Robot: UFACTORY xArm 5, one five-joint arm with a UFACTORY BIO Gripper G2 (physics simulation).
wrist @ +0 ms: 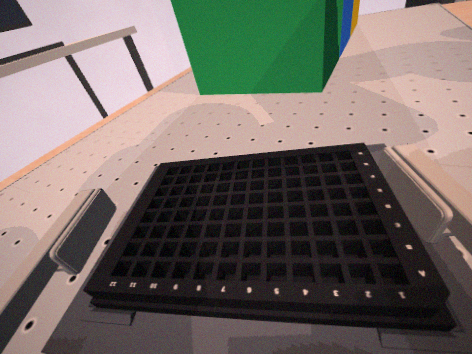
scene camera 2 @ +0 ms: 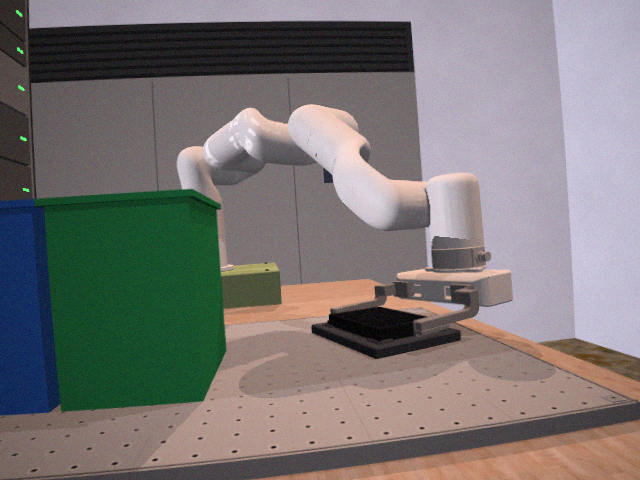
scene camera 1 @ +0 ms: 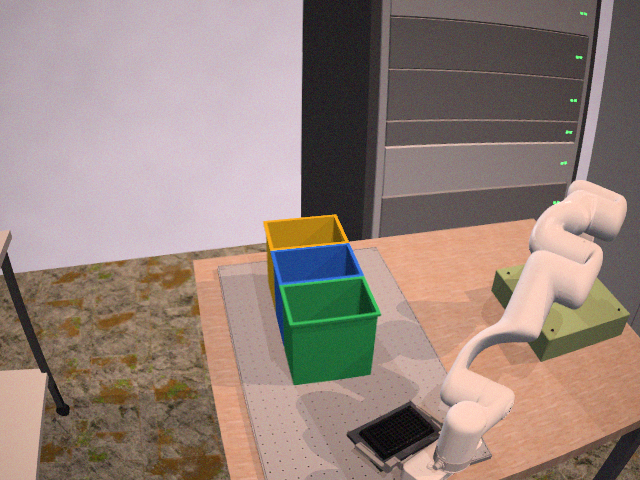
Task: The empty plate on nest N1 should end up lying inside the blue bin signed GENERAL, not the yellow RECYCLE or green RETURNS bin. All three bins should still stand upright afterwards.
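Places are measured from the arm's base along level axes (x ahead, y left, z up), in metres.
Pixels of known places: end effector, tool point: (wrist: 232, 210) (scene camera 2: 383, 318) (scene camera 1: 395, 431).
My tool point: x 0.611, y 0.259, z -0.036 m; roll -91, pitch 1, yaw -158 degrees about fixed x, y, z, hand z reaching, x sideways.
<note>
Behind a point stands the place of what it marks.
The black plate (scene camera 1: 397, 429) @[x 0.606, y 0.254, z -0.035 m] (scene camera 2: 373, 328) @[x 0.664, y 0.230, z -0.035 m] (wrist: 276, 227) @[x 0.589, y 0.262, z -0.038 m] lies flat on the dark nest (scene camera 2: 382, 350) @[x 0.698, y 0.228, z -0.052 m] (wrist: 175, 335) @[x 0.615, y 0.310, z -0.049 m], its wells empty. My gripper (scene camera 2: 378, 318) @[x 0.611, y 0.259, z -0.036 m] (wrist: 255, 217) @[x 0.611, y 0.259, z -0.036 m] is open and low over the nest, with one finger beyond each short end of the plate. In the wrist view the right finger is close to the plate's edge and the left finger has a wider gap. The blue bin (scene camera 1: 317, 262) @[x 0.643, y -0.190, z 0.080 m] (scene camera 2: 20, 310) @[x 0.751, y -0.097, z 0.028 m] (wrist: 346, 30) @[x 0.579, y -0.120, z -0.036 m] stands upright between the yellow bin (scene camera 1: 305, 232) @[x 0.635, y -0.321, z 0.081 m] (wrist: 355, 20) @[x 0.567, y -0.262, z -0.046 m] and the green bin (scene camera 1: 330, 351) @[x 0.685, y 0.055, z 0.031 m] (scene camera 2: 134, 304) @[x 0.758, y -0.002, z 0.027 m] (wrist: 260, 50) @[x 0.659, y 0.057, z -0.012 m]. Their signs do not show.
The green bin is the nearest of the row to the nest. The bins and nest stand on a perforated board (scene camera 1: 258, 372) @[x 0.827, y -0.009, z -0.060 m] (scene camera 2: 320, 413) @[x 0.819, y 0.140, z -0.060 m] (wrist: 280, 132) @[x 0.618, y 0.148, z -0.060 m]. An olive base block (scene camera 1: 584, 325) @[x 0.041, y 0.160, z 0.001 m] (scene camera 2: 253, 289) @[x 0.170, y 0.106, z -0.036 m] is under the arm's base. A tall equipment rack (scene camera 1: 378, 155) stands behind the table.
</note>
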